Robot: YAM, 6 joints.
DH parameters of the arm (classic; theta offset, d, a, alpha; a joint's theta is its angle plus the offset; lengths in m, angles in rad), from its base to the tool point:
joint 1: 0 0.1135 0.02 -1.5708
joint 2: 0 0 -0.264 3.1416
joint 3: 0.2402 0 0.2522 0
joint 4: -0.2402 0 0.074 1.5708
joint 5: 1.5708 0 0 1.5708
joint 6: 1.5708 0.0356 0 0
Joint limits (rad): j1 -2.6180..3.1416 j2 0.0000..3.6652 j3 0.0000..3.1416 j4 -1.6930..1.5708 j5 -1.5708..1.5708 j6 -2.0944..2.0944
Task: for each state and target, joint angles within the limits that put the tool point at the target. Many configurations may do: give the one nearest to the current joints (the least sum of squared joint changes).
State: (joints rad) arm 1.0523 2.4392 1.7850 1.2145 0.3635 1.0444
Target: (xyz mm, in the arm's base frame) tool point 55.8 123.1 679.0
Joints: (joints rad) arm 1.2232 1.5978 2.2893 1.2867 0.3003 1.0444
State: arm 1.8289 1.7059 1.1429 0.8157 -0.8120 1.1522
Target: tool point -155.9 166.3 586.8
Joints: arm 2.2114 1.3696 1.6447 0.8807 -0.8028 1.1522
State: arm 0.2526 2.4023 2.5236 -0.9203 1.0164 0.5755
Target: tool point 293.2 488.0 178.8
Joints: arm 1.0803 2.6971 2.5599 -0.7585 0.9398 0.5755
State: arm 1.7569 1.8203 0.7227 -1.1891 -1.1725 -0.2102
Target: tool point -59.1 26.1 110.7
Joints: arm 2.1836 1.7596 0.2298 -1.3807 -1.2119 -0.2102
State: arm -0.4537 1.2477 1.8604 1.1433 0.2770 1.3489
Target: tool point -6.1 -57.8 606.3
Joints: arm -1.2522 1.0266 1.5166 1.2634 0.7359 1.3489
